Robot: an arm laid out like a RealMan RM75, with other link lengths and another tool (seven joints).
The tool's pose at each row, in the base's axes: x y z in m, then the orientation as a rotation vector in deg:
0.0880 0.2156 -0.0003 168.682 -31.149 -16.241
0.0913 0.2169 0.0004 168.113 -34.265 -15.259
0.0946 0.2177 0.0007 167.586 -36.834 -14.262
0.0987 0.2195 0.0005 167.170 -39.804 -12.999
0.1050 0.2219 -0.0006 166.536 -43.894 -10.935
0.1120 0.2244 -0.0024 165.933 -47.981 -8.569
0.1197 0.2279 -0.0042 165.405 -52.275 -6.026
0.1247 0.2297 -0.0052 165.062 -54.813 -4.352
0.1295 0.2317 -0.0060 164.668 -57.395 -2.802
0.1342 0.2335 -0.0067 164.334 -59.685 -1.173
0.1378 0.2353 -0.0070 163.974 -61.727 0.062
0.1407 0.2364 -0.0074 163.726 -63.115 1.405
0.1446 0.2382 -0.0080 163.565 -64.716 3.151
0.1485 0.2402 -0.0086 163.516 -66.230 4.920
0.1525 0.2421 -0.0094 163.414 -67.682 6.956
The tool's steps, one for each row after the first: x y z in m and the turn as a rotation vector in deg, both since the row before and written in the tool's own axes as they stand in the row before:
0.0024 -0.0022 -0.0015 0.236 0.472 2.137
0.0026 -0.0019 -0.0010 0.194 0.511 1.781
0.0029 -0.0033 -0.0008 0.468 0.625 2.017
0.0046 -0.0051 -0.0003 0.710 1.059 2.795
0.0050 -0.0058 0.0005 0.887 1.216 2.783
0.0047 -0.0072 0.0005 1.163 1.246 2.880
0.0031 -0.0044 0.0003 0.749 0.829 1.704
0.0027 -0.0045 0.0002 0.740 0.738 1.730
0.0026 -0.0044 0.0003 0.761 0.791 1.531
0.0016 -0.0037 0.0000 0.608 0.575 1.367
0.0014 -0.0028 0.0002 0.545 0.690 0.941
0.0017 -0.0040 0.0004 0.810 0.860 1.058
0.0014 -0.0042 0.0005 0.910 0.832 0.975
0.0015 -0.0042 0.0008 0.942 1.000 0.950

